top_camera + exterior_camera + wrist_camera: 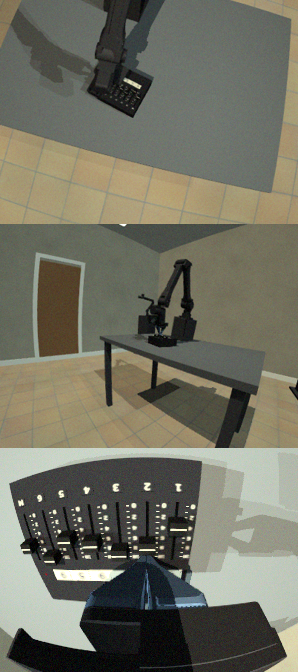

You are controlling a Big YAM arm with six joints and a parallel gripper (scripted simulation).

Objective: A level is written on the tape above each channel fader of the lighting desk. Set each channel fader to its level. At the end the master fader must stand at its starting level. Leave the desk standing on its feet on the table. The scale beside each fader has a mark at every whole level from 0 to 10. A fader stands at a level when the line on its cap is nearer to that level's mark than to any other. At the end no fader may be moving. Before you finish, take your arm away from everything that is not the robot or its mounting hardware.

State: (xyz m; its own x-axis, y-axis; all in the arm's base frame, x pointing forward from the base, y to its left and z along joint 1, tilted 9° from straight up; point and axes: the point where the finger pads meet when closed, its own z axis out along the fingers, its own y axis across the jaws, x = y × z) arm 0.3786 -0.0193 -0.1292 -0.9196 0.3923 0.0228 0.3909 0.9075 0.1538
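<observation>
Now: the fader cap 4 3 cm to the left of my hand and 3 cm ahead of it. The rest, counted from my hand: fader cap 1 (3 cm to the right, 2 cm ahead); then master fader cap (10 cm to the left, 6 cm ahead); then fader cap 5 (5 cm to the left, 5 cm ahead).
</observation>
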